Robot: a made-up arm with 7 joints. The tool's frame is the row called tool.
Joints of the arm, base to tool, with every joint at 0 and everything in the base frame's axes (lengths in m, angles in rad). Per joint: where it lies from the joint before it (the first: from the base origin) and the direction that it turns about. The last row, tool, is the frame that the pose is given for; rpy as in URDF.
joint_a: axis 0 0 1 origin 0 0 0.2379
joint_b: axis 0 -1 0 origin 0 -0.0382 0.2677
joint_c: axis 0 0 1 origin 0 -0.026 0.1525
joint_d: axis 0 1 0 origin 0.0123 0.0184 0.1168
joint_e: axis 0 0 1 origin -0.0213 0.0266 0.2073
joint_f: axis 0 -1 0 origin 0 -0.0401 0.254
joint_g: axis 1 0 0 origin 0.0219 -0.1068 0.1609
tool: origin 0 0 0 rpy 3.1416 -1.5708 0
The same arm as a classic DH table. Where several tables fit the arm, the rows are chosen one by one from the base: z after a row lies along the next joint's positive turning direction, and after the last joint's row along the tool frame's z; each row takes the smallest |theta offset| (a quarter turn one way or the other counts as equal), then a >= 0, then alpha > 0; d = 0 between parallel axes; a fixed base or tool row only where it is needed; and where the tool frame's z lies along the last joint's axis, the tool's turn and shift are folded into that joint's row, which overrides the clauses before.
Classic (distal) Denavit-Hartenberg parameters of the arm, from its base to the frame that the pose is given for. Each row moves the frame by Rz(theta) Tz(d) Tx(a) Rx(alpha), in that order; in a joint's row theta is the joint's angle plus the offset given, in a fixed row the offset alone. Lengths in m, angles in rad.
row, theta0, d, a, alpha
joint_a, 0, 0.5056, 0, 1.5708
joint_b, 0, 0.0642, 0, -1.5708
joint_c, 0, 0.2693, 0.0123, -1.5708
joint_d, 0, 0.045, -0.0213, 1.5708
joint_e, 0, 0.4613, 0, 1.5708
joint_f, 1.5708, 0.1469, 0.1609, 1.5708
joint_g, 0, 0.0219, 0, 0

